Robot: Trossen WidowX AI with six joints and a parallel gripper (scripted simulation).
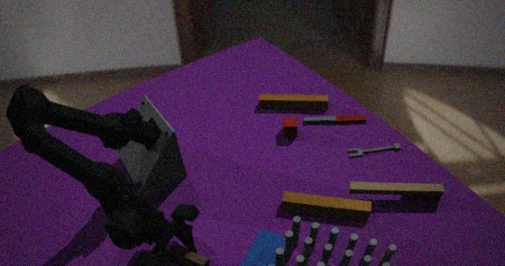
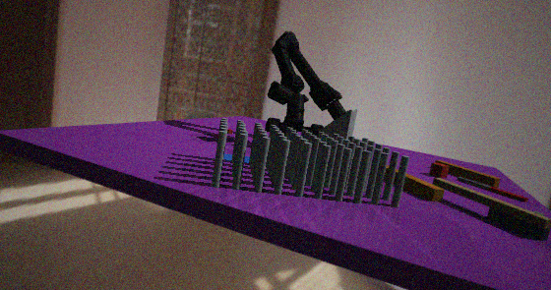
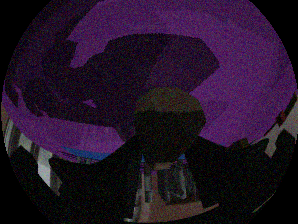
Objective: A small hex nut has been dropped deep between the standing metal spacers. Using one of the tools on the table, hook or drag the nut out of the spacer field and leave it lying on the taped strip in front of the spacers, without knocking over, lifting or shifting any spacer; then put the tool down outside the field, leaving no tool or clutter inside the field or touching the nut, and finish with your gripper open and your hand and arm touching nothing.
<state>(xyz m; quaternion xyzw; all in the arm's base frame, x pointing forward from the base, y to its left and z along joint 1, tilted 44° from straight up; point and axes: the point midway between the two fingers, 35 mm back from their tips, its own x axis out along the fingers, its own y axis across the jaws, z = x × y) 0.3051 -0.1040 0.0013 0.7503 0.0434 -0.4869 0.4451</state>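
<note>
Right now the thin rod is 9 cm ahead of my gripper tip and 5 cm to the left of it. Round my gripper tip: red block (44 cm to the left, 22 cm behind, 1 cm above); then small red thing (31 cm to the right, 12 cm behind); then blue taped strip (14 cm ahead, 3 cm to the left, 1 cm below).
</note>
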